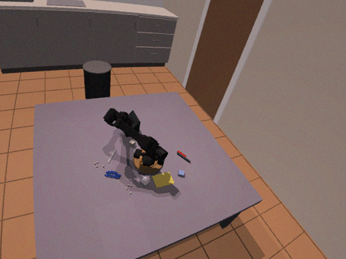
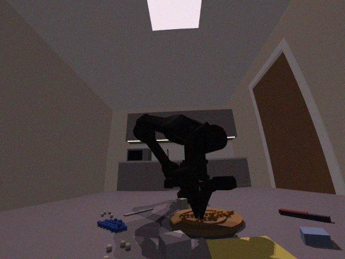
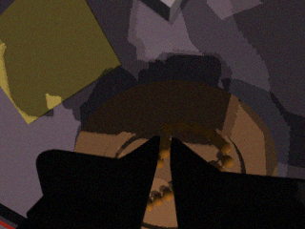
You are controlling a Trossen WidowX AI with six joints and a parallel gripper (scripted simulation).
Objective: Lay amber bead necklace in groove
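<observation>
The round wooden bead board is 5 cm behind my gripper tip, 3 cm to the left of it and 1 cm below it. Round my gripper tip: blue block (18 cm to the left, 13 cm ahead, 1 cm below); grey block (10 cm ahead, 7 cm to the right, 1 cm below); yellow pad (12 cm ahead, 5 cm to the left, 2 cm below).
</observation>
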